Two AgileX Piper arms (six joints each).
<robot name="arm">
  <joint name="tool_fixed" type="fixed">
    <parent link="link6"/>
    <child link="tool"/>
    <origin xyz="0 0 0" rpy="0 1.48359 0"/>
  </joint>
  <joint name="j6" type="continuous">
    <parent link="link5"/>
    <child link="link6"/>
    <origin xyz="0.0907 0 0.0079" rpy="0 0 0"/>
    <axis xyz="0.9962 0 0.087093"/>
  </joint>
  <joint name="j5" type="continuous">
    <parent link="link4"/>
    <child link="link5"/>
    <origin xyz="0 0 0" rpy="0 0 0"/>
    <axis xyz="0 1 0"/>
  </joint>
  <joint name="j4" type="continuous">
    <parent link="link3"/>
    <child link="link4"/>
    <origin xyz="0.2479 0 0.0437" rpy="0 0 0"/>
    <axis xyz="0.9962 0 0.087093"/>
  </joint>
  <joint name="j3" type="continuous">
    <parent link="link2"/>
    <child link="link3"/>
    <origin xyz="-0.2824 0 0.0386" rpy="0 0 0"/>
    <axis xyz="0 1 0"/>
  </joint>
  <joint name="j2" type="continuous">
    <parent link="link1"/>
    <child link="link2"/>
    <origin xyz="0 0 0" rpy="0 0 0"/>
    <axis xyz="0 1 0"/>
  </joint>
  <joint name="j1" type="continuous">
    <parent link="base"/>
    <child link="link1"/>
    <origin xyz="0 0 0.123" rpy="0 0 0"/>
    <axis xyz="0 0 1"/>
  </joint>
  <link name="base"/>
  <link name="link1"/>
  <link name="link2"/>
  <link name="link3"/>
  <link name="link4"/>
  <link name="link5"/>
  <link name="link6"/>
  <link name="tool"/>
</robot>
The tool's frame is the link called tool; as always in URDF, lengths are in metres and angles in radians. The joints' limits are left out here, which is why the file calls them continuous.
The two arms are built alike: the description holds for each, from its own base.
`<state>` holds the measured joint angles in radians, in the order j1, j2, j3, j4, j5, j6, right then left.
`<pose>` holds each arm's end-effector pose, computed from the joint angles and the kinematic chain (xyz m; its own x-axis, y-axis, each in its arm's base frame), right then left.
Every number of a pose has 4 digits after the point.
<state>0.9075 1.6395 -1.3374 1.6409 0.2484 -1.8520 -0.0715 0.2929 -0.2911 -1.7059 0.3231 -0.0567</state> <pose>0.2250 0.3243 0.3528 0.0711 -0.2355 -0.9693 -0.9172 0.3665 -0.1564 0.0722 -0.0339 0.2960 -0.3971 -0.9044 0.1560 0.0523 -0.1919 -0.9800</pose>
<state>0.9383 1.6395 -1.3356 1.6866 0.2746 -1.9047 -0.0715 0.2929 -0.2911 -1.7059 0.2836 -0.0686</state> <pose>0.2129 0.3321 0.3535 0.0921 -0.2198 -0.9712 -0.9350 0.3163 -0.1602 0.0735 -0.0306 0.2956 -0.3613 -0.9164 0.1724 0.0500 -0.2037 -0.9778</pose>
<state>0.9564 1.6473 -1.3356 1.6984 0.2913 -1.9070 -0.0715 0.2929 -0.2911 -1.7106 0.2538 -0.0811</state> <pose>0.2066 0.3379 0.3510 0.0859 -0.2136 -0.9731 -0.9468 0.2867 -0.1465 0.0745 -0.0281 0.2954 -0.3344 -0.9225 0.1925 0.0474 -0.2205 -0.9742</pose>
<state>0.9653 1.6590 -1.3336 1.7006 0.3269 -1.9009 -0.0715 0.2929 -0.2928 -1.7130 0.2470 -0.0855</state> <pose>0.2020 0.3428 0.3464 0.0759 -0.2101 -0.9747 -0.9605 0.2469 -0.1280 0.0746 -0.0275 0.2960 -0.3287 -0.9231 0.1994 0.0479 -0.2272 -0.9727</pose>
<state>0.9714 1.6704 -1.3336 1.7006 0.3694 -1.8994 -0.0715 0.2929 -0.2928 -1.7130 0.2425 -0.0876</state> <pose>0.1977 0.3472 0.3426 0.0727 -0.2054 -0.9760 -0.9726 0.2019 -0.1150 0.0747 -0.0271 0.2959 -0.3246 -0.9240 0.2020 0.0476 -0.2292 -0.9722</pose>
